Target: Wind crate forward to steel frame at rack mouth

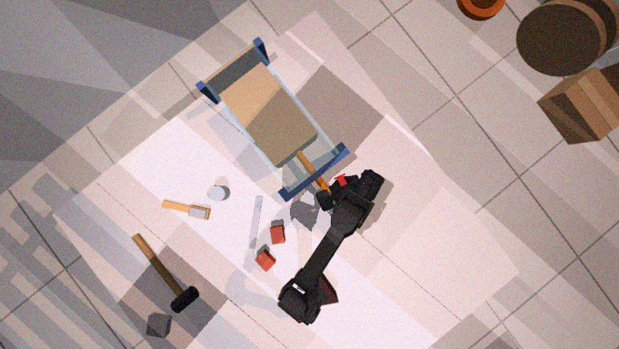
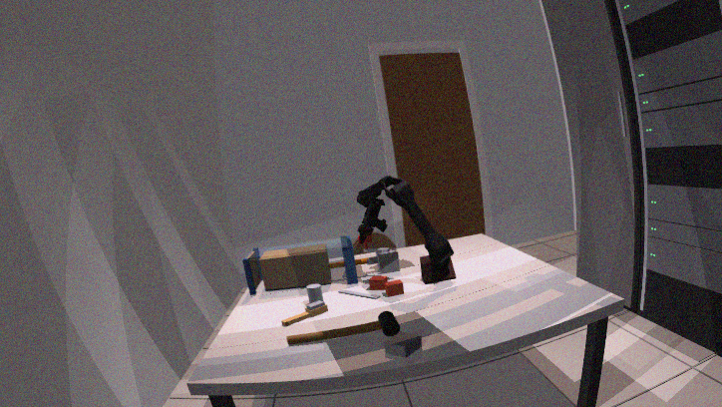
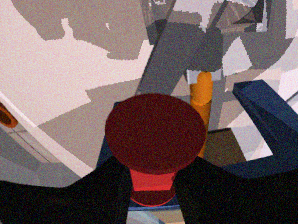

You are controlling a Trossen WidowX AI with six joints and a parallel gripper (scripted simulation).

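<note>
Now: the grey crank bar 50 mm behind my gripper tip, 30 mm to the left of it and 30 mm below it. Round my gripper tip: grey winch: 110 mm behind, 60 mm to the left, 100 mm below; then red knob: 20 mm behind; then blue steel frame: 60 mm ahead, 50 mm to the left, 30 mm below.
</note>
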